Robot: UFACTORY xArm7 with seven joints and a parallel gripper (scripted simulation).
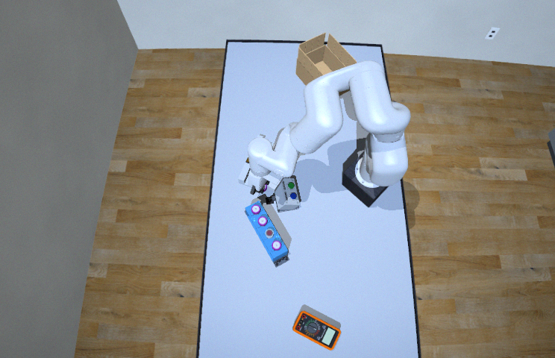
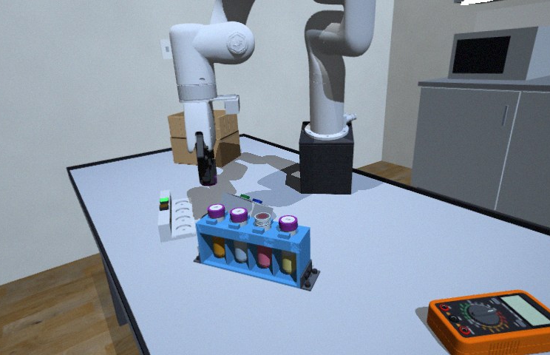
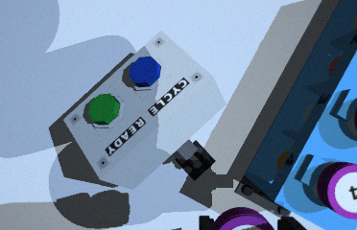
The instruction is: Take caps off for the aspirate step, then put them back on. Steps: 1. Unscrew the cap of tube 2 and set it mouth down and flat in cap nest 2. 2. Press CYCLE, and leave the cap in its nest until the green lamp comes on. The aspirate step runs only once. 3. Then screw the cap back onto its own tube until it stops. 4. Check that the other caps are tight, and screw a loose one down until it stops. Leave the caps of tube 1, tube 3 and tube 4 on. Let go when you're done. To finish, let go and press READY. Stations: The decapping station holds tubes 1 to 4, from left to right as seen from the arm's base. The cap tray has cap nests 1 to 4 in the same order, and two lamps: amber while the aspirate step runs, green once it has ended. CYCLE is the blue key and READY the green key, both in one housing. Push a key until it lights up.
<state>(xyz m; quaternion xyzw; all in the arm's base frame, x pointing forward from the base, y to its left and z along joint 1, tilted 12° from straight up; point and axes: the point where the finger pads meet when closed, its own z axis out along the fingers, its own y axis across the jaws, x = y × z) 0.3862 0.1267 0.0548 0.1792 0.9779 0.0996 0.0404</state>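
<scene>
Now: the cap marked 1 200 mm to the left of my hand, 100 mm behind it and 60 mm below it. Also, from my hand: cap 3: 120 mm to the left, 60 mm below, 30 mm behind; then cap 4: 80 mm to the left, 60 mm below, 10 mm ahead; then purple cap marked 2: 20 mm below.
</scene>
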